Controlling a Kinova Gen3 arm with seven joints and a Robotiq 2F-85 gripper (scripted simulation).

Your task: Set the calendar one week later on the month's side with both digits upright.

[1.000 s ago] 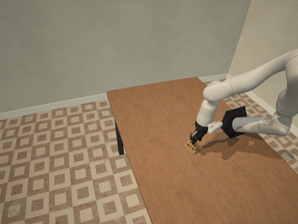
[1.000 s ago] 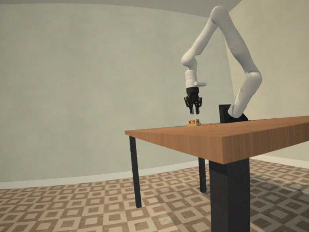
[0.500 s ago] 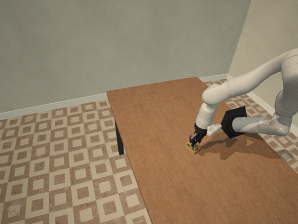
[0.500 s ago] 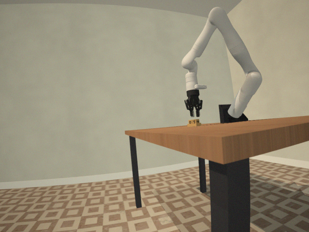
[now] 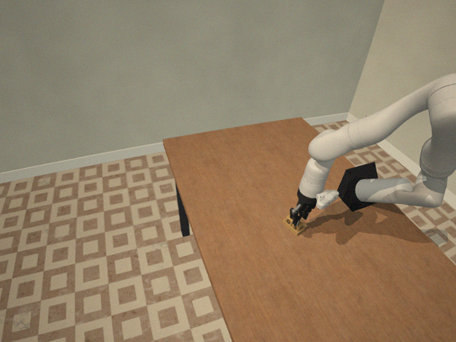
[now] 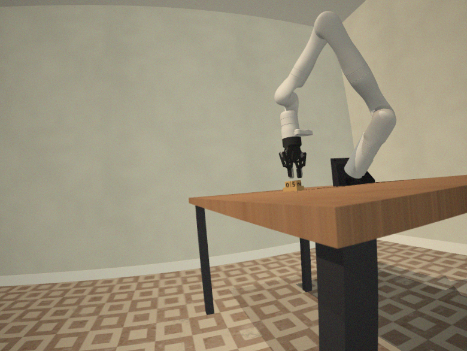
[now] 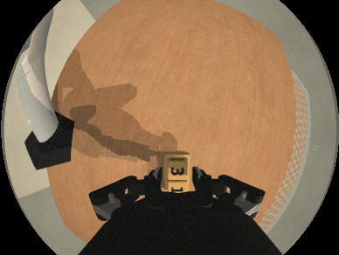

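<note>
Right now the tray is 6 cm below my hand and 2 cm to the right of it.
</note>
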